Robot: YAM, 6 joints.
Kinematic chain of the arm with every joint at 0, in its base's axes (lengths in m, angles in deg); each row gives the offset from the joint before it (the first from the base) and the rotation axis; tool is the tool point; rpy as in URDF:
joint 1: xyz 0 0 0.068 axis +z
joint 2: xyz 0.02 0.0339 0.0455 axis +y
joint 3: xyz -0.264 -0.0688 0 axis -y
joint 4: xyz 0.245 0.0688 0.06 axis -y
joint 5: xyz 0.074 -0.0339 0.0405 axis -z
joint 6: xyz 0.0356 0 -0.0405 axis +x
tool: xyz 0 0 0 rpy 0 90 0
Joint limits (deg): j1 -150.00..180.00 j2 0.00..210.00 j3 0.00..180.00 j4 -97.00..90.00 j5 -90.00..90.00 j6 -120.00..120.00
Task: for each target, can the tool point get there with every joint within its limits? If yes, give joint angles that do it. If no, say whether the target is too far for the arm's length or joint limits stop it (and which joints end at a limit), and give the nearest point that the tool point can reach.
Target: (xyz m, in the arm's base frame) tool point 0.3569 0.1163 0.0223
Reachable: yes | joints 14.41 147.21 94.90 -77.72 -41.93 -27.98
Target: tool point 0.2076 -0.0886 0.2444
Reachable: yes | joints -29.09 77.02 57.23 -62.83 -41.31 30.06
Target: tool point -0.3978 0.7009 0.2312
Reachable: no: too far | nearest point -0.3154 0.5557 0.2062 | short by 0.169 m
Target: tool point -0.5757 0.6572 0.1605
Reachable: no: too far | nearest point -0.4249 0.4851 0.1479 | short by 0.229 m
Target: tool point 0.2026 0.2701 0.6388
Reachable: yes | joints 56.70 123.49 164.28 35.10 36.17 55.55
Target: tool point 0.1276 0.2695 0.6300
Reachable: yes | joints -113.69 60.27 157.94 53.42 -13.92 10.89
